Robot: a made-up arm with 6 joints. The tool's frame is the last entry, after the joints. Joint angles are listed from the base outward. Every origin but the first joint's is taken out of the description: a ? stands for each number. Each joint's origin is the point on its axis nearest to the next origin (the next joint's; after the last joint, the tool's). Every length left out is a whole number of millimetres.
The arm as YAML. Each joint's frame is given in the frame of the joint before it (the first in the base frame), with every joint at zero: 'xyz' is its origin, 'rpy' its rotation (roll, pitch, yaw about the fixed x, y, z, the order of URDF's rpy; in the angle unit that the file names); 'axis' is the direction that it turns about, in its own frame. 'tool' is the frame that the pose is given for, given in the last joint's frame.
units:
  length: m
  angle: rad
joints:
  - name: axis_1
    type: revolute
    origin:
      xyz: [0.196, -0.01, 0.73]
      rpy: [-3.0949, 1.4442, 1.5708]
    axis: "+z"
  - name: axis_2
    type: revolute
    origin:
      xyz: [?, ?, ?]
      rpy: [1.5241, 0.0, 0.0]
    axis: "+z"
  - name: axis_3
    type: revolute
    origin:
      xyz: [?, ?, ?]
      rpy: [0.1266, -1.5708, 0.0]
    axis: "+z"
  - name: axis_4
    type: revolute
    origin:
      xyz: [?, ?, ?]
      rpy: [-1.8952, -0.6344, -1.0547]
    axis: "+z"
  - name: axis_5
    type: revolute
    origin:
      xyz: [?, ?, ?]
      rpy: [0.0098, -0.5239, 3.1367]
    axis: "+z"
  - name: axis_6
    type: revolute
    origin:
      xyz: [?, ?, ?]
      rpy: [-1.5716, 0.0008, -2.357]
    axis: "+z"
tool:
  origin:
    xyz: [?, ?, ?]
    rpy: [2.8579, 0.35, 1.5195]
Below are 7 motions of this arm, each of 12 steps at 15 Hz.
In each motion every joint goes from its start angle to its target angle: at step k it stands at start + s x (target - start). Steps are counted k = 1, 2, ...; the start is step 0. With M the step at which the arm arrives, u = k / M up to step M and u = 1 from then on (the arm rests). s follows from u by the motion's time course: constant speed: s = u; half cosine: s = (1 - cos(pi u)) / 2; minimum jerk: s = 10 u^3 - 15 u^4 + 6 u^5.
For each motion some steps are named. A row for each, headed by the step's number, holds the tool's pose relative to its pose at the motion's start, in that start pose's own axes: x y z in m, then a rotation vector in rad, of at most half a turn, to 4 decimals.
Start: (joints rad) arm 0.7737 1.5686 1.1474 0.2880 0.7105 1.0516
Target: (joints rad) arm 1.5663 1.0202 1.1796 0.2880 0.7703 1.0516
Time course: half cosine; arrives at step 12
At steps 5, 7, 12:
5: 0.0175 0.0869 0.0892 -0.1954 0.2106 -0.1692
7: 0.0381 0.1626 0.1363 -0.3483 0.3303 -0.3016
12: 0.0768 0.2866 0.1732 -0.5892 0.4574 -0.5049

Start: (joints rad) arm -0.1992 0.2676 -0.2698 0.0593 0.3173 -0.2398
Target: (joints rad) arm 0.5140 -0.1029 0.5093 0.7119 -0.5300 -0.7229
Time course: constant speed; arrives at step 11
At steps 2, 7, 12:
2: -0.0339 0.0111 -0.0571 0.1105 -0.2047 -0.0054
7: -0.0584 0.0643 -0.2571 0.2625 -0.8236 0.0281
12: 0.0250 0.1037 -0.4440 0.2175 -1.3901 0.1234

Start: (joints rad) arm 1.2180 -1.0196 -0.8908 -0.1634 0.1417 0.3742
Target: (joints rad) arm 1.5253 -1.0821 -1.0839 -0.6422 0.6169 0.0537
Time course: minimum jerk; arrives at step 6
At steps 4, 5, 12:
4: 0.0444 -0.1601 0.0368 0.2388 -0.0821 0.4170
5: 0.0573 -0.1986 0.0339 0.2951 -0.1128 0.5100
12: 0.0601 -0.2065 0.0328 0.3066 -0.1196 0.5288

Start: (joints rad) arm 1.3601 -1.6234 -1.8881 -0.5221 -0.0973 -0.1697
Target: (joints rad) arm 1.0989 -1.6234 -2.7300 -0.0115 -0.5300 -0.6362
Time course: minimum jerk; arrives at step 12
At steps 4, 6, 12:
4: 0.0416 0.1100 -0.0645 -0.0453 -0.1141 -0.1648
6: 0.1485 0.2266 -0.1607 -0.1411 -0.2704 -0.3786
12: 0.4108 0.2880 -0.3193 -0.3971 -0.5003 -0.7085

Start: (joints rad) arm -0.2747 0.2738 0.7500 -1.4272 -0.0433 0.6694
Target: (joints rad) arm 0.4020 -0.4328 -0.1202 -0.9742 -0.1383 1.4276
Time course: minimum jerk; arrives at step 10
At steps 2, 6, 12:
2: -0.0185 0.0007 -0.0391 0.0210 -0.0743 -0.0545
6: -0.0050 0.0806 -0.4315 0.5368 -0.5817 -0.5733
12: 0.0739 0.1593 -0.5454 0.9138 -0.5737 -0.7226

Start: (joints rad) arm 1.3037 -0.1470 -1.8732 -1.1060 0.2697 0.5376
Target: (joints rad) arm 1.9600 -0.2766 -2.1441 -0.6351 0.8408 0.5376
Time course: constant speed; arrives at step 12
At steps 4, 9, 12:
4: -0.0084 0.0468 0.0323 -0.1039 -0.0394 -0.0864
9: 0.0093 0.1033 0.0943 -0.2810 -0.0243 -0.1569
12: 0.0353 0.1321 0.1368 -0.4066 0.0099 -0.1637

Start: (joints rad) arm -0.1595 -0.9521 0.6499 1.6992 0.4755 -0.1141
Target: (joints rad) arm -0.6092 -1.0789 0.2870 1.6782 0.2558 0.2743
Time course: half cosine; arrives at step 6
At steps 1, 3, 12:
1: 0.0032 -0.0173 0.0075 0.0096 0.0317 0.0161
3: 0.0453 -0.1228 0.0473 0.0389 0.2457 0.1267
12: 0.1329 -0.2196 0.0732 -0.0026 0.4974 0.2702

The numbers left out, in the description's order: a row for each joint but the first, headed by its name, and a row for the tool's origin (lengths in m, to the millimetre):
axis_2: 0.019 0.033 0.0
axis_3: 0.095 -0.075 0.0
axis_4: 0.313 0.109 0.0
axis_5: 0.35 0.141 0.0
axis_6: -0.046 0.075 0.0
tool: 0.013 0.028 0.0

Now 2 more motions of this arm.
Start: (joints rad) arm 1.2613 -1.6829 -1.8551 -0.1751 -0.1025 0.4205
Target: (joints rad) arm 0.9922 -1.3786 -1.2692 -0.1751 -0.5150 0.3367
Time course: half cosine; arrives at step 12
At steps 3, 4, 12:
3: -0.0052 -0.0218 -0.0258 0.0899 -0.0165 0.0355
4: -0.0080 -0.0362 -0.0454 0.1504 -0.0292 0.0624
12: 0.0033 -0.1159 -0.2029 0.5034 -0.1310 0.3016

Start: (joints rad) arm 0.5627 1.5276 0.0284 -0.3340 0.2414 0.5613
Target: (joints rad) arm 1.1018 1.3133 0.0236 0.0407 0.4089 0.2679
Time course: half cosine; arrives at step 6
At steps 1, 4, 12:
1: -0.0005 0.0214 0.0061 -0.0184 -0.0039 -0.0212
4: 0.0541 0.2439 0.0483 -0.2458 0.0094 -0.2137
12: 0.1006 0.3202 0.0520 -0.3408 0.0426 -0.2728

